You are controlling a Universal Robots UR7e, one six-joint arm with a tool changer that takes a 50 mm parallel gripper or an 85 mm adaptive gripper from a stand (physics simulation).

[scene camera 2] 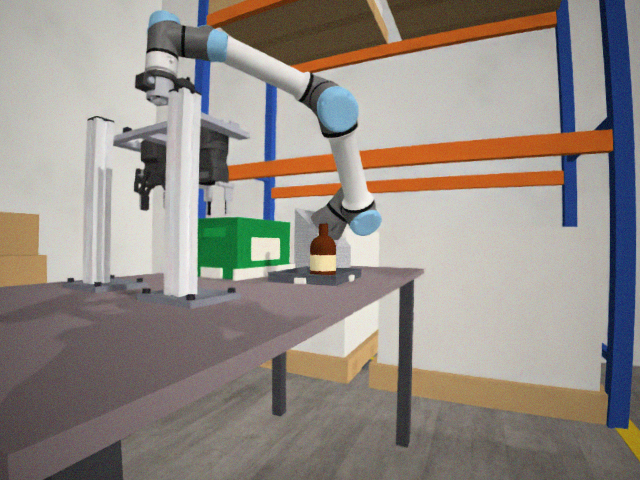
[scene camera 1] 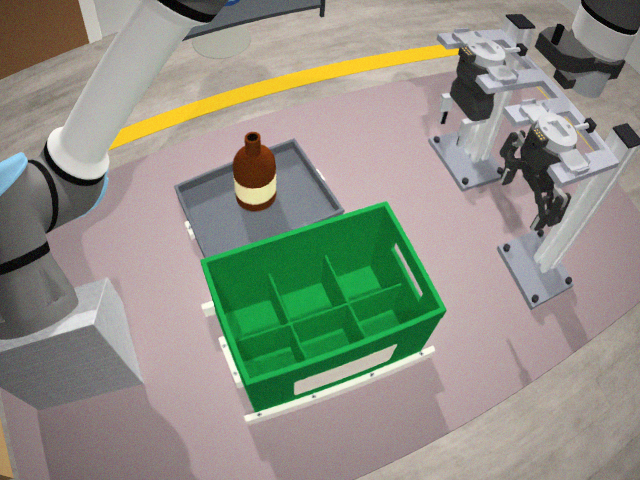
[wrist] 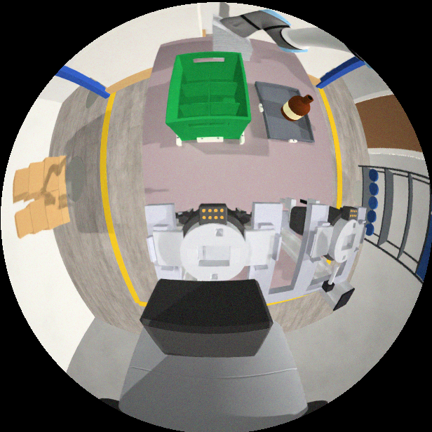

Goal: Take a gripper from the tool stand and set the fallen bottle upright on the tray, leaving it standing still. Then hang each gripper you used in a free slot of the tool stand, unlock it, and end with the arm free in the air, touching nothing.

Scene:
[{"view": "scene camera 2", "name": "brown bottle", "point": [323, 248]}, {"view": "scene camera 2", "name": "parallel gripper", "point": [213, 170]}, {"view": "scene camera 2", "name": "adaptive gripper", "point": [153, 155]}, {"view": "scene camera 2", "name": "tool stand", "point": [182, 129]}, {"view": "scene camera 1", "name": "brown bottle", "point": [254, 167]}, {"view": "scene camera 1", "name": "parallel gripper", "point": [478, 56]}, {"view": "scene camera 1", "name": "adaptive gripper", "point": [551, 139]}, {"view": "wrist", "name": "parallel gripper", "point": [336, 241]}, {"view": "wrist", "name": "adaptive gripper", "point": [213, 243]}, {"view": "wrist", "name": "tool stand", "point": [311, 274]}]

